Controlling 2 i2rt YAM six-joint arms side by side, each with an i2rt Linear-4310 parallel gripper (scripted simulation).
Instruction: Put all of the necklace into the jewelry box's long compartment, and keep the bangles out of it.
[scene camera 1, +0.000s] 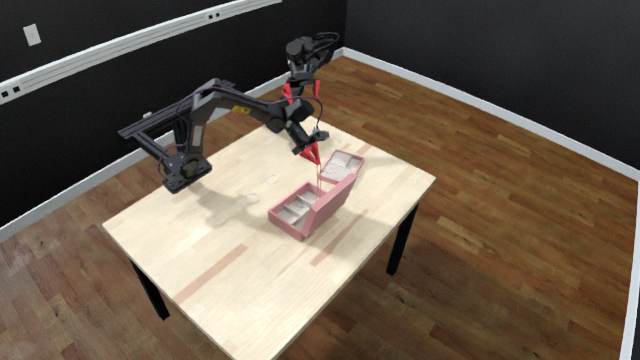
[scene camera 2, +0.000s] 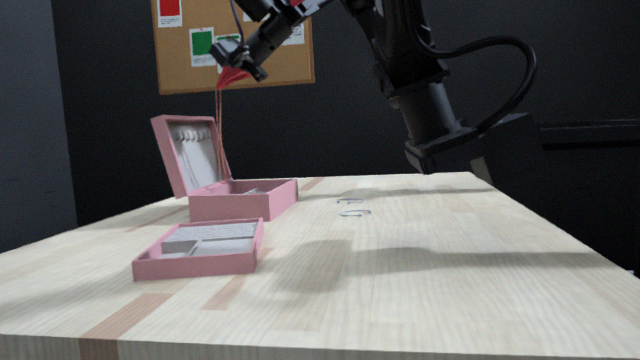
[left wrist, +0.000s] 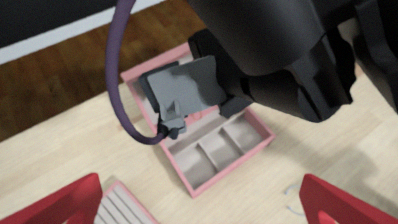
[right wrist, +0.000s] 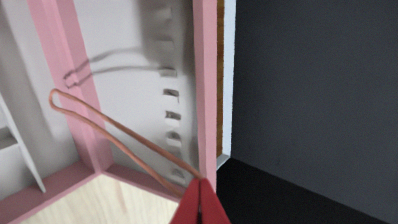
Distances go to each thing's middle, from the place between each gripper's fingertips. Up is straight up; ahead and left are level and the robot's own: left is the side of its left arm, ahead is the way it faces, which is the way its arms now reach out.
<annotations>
Now: right hand (scene camera 2: 217, 88) 100 mm past the pink tray (scene camera 1: 340, 164), 310 mm to the right of it and 270 mm above it.
I see the pink tray 70 mm ahead of my left hand, 200 mm to the left of it and 410 mm below it.
</annotations>
